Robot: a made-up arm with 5 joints.
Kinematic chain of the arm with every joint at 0, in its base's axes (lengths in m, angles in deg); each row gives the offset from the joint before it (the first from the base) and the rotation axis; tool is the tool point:
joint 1: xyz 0 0 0.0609 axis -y
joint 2: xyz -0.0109 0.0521 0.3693 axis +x
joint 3: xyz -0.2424 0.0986 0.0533 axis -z
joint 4: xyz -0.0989 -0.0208 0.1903 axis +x
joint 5: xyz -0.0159 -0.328 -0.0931 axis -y
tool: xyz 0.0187 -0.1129 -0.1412
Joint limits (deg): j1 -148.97..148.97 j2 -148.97..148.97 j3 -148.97..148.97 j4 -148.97..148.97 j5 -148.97..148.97
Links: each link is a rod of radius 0.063 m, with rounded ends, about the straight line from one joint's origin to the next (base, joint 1, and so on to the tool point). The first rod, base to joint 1, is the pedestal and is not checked.
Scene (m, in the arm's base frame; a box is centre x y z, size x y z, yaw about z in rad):
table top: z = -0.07
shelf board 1: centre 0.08 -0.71 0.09 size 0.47 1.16 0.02 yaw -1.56
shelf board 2: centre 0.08 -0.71 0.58 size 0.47 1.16 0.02 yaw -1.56
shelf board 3: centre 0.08 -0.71 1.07 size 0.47 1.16 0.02 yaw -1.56
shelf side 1: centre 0.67 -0.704 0.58 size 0.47 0.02 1 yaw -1.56
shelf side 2: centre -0.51 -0.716 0.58 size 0.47 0.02 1 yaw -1.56
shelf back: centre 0.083 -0.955 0.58 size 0.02 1.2 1 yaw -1.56
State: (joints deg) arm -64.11 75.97 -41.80 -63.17 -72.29
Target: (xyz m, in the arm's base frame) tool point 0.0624 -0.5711 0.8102
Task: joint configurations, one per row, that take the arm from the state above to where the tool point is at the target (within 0.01 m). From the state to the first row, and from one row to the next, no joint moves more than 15 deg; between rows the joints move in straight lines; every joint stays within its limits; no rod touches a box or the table.
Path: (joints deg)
1: -71.08 69.03 -38.07 -51.39 -69.39
2: -78.06 62.10 -34.34 -39.60 -66.48
3: -85.03 55.16 -30.61 -27.82 -63.58
4: -92.00 48.23 -26.88 -16.03 -60.67
5: -86.01 48.04 -14.21 -16.15 -63.55
6: -80.02 47.85 -1.54 -16.26 -66.44
7: -74.03 47.66 11.13 -16.38 -69.32
8: -68.03 47.47 23.80 -16.49 -72.20
9: -60.69 47.60 13.75 -31.05 -74.36
10: -53.34 47.73 3.71 -45.61 -76.53
11: -46.00 47.86 -6.34 -60.17 -78.69
12: -38.65 48.00 -16.39 -74.73 -80.86

